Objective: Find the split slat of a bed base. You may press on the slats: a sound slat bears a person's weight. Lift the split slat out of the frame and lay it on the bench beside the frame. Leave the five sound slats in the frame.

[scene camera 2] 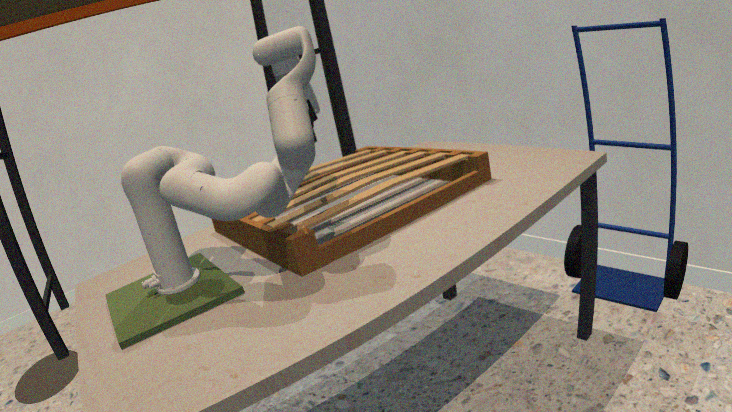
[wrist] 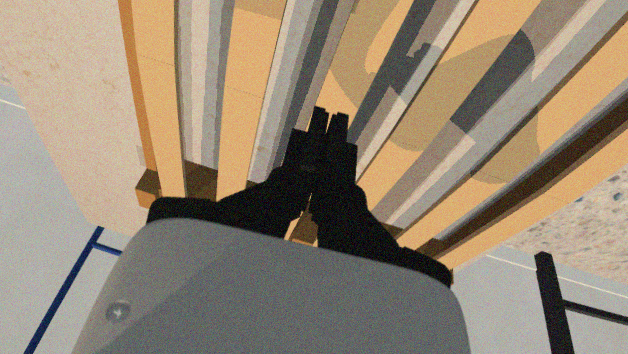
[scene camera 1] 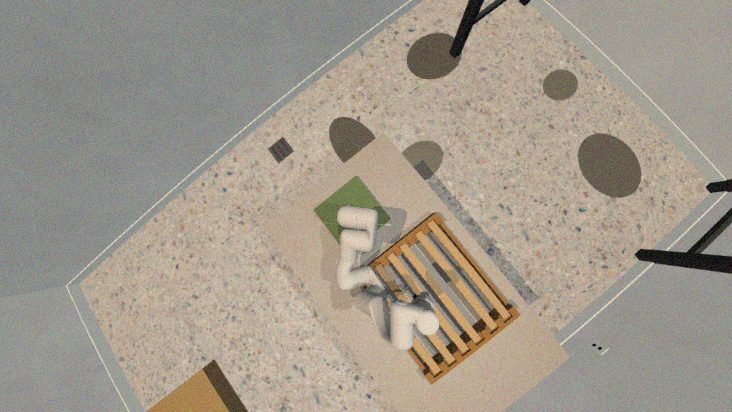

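Observation:
The wooden bed-base frame [scene camera 1: 432,379] [scene camera 2: 389,219] stands on the bench [scene camera 1: 537,353] [scene camera 2: 461,225] [wrist: 60,100]. Several pale slats lie across it side by side, among them the outermost one on the right in scene camera 1 [scene camera 1: 463,263]. The slats look alike, and I cannot make out a split; faint thin lines cross some of them. My gripper [scene camera 2: 314,134] [wrist: 324,133] is shut and empty. It hangs above the slats, pointing down, with its tips in front of a middle slat [wrist: 345,92] in the wrist view. The arm hides part of the frame and slats in scene camera 1.
The arm's base stands on a green plate [scene camera 1: 353,191] [scene camera 2: 128,327] beside one end of the frame. A blue hand truck [scene camera 2: 632,144] stands on the floor past the bench. Black trestle-like legs [scene camera 1: 686,259] [scene camera 2: 332,76] [wrist: 550,290] rise around the bench.

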